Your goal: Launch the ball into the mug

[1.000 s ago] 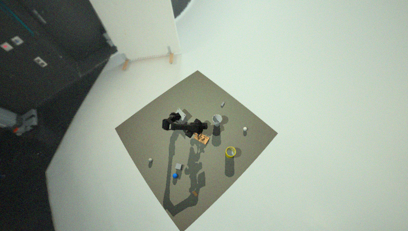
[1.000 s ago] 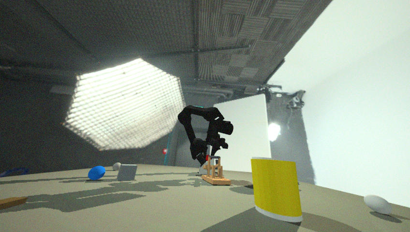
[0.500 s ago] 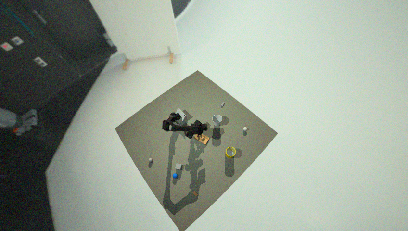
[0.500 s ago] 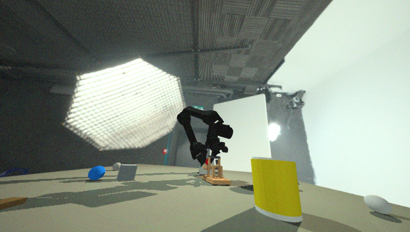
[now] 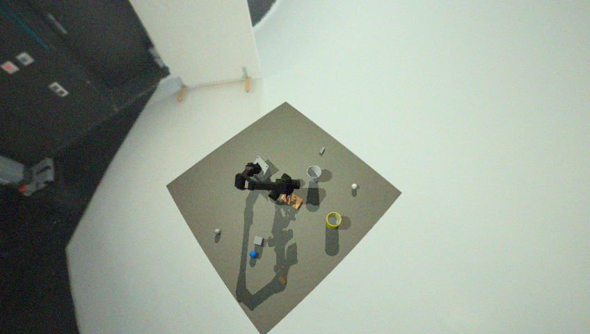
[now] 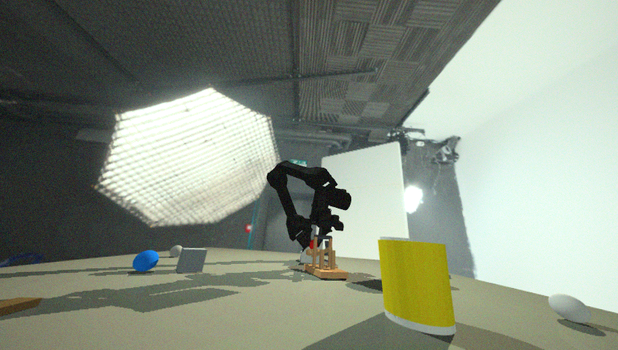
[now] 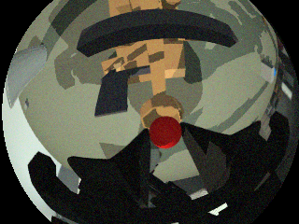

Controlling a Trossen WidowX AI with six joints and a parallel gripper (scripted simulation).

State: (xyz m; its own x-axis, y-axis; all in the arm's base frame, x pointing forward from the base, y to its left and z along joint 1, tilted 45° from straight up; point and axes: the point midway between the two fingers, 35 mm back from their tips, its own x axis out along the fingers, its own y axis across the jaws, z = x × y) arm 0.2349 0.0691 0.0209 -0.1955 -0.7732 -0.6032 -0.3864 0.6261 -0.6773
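The red ball is right at my gripper tip. Also, from my gripper tip: grey mug: 270 mm to the left, 60 mm ahead, 40 mm below; grey cube: 300 mm to the right, 210 mm ahead, 50 mm below; wooden catapult: 60 mm ahead, 40 mm to the left, 20 mm below.
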